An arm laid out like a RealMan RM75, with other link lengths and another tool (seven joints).
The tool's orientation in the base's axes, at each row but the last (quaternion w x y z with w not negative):
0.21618 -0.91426 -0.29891 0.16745
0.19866 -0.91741 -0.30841 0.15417
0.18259 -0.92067 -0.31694 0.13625
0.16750 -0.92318 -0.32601 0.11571
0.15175 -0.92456 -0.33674 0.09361
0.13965 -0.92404 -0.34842 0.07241
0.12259 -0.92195 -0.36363 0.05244
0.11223 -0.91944 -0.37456 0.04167
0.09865 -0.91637 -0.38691 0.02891
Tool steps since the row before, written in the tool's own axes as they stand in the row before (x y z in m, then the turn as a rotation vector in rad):
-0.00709 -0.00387 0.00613 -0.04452 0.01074 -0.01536
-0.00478 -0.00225 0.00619 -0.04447 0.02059 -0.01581
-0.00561 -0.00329 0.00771 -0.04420 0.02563 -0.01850
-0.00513 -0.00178 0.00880 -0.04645 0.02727 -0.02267
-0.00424 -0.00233 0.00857 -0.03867 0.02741 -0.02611
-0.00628 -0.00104 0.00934 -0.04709 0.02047 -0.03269
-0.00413 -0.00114 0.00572 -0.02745 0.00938 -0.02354
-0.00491 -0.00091 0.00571 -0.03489 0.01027 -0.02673
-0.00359 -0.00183 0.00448 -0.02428 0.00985 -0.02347
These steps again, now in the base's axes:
-0.00993 0.00024 -0.00204 -0.02229 -0.03991 0.01562
-0.00729 0.00031 -0.00361 -0.01710 -0.04720 0.01148
-0.00886 0.00078 -0.00476 -0.01321 -0.05139 0.01172
-0.00775 0.00007 -0.00685 -0.01266 -0.05500 0.01515
-0.00695 0.00080 -0.00692 -0.00575 -0.05079 0.01777
-0.00750 -0.00148 -0.00833 -0.01484 -0.05276 0.02648
-0.00483 -0.00094 -0.00518 -0.00950 -0.02980 0.02043
-0.00505 -0.00180 -0.00537 -0.01371 -0.03617 0.02326
-0.00438 -0.00061 -0.00410 -0.00701 -0.02778 0.02041

